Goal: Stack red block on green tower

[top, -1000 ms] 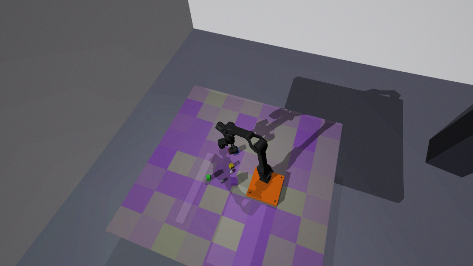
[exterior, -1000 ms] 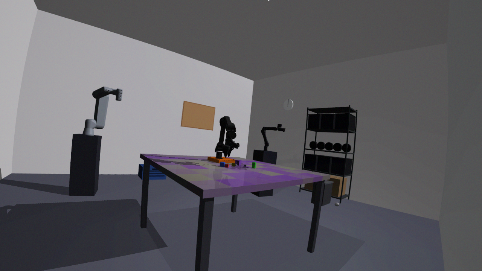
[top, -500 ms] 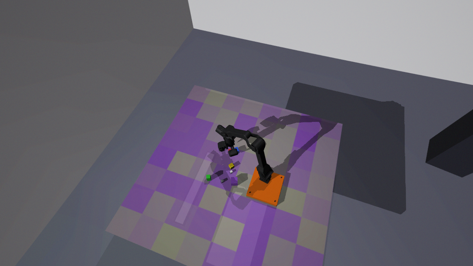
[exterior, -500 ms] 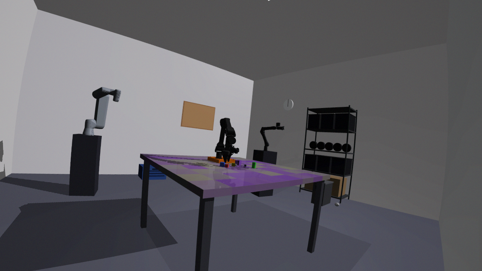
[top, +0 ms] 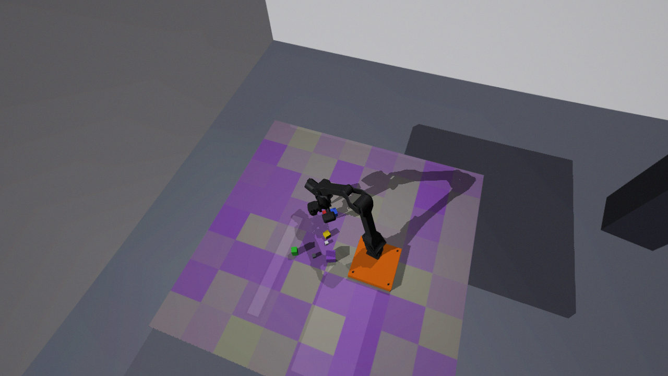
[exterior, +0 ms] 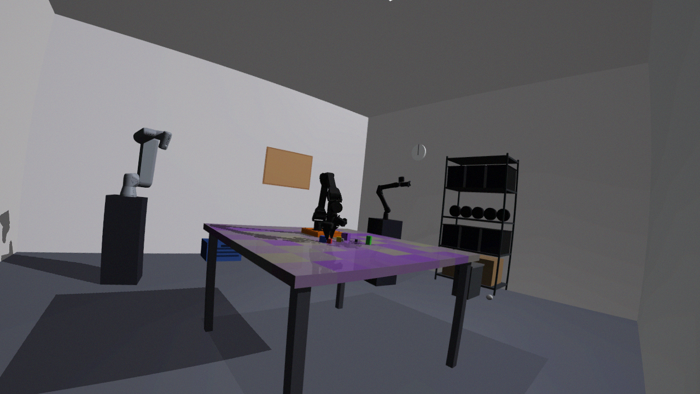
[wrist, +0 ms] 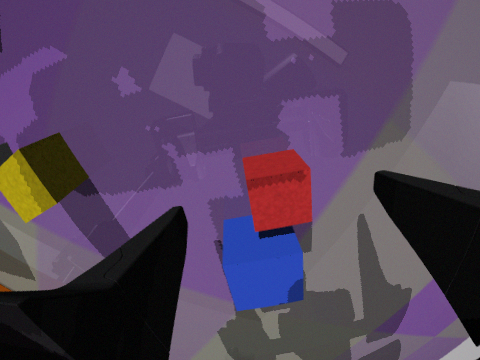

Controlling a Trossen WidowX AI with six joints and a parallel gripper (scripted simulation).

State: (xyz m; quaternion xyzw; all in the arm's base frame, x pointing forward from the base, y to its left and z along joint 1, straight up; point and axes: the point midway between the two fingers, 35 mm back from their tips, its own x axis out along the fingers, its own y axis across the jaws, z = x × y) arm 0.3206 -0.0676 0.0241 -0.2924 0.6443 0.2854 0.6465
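Right now the red block is 1 cm below my gripper tip. Also, from my gripper tip: yellow block 10 cm to the left, 7 cm behind, 1 cm below; purple block 19 cm to the left, 15 cm behind; blue block 4 cm behind, 2 cm to the right.
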